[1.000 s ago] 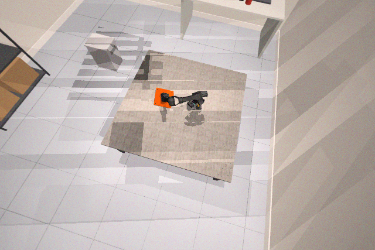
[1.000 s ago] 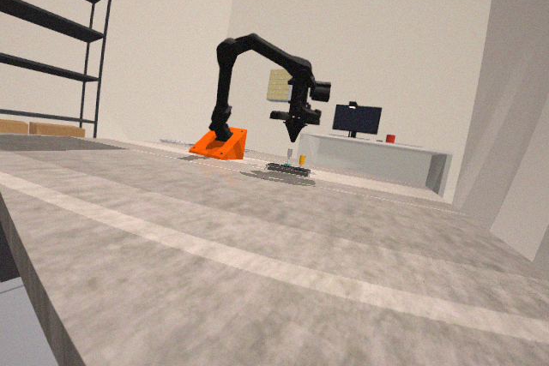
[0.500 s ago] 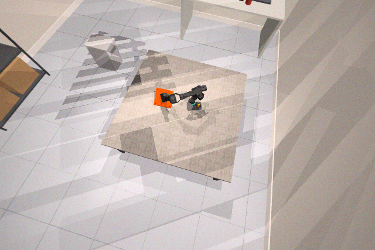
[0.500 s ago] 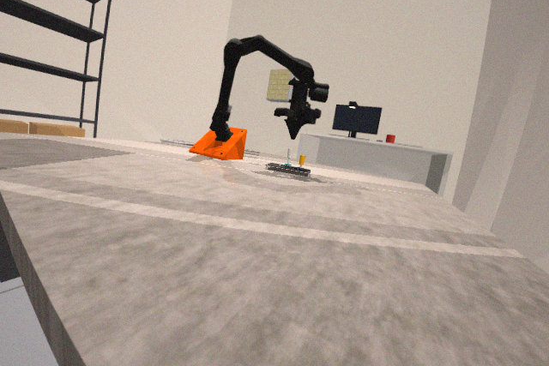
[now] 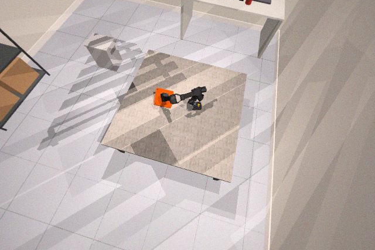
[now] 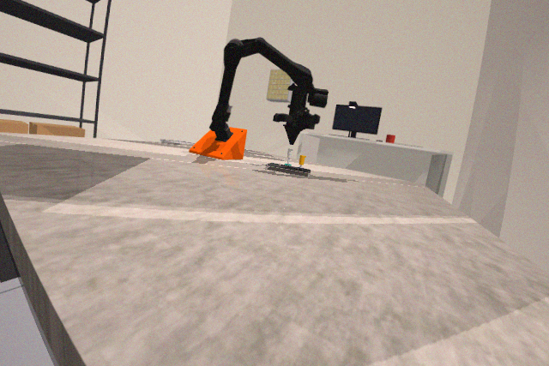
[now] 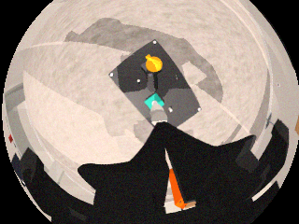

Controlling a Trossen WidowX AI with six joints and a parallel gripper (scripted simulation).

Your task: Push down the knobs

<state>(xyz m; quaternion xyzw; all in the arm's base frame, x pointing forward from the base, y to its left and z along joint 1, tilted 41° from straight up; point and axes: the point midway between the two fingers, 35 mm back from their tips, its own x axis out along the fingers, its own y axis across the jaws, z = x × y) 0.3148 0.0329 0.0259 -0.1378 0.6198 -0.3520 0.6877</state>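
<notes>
Right now the white knob is 40 mm below my gripper tip. Round my gripper tip: orange knob: 60 mm ahead, 50 mm below, 20 mm to the right.
</notes>
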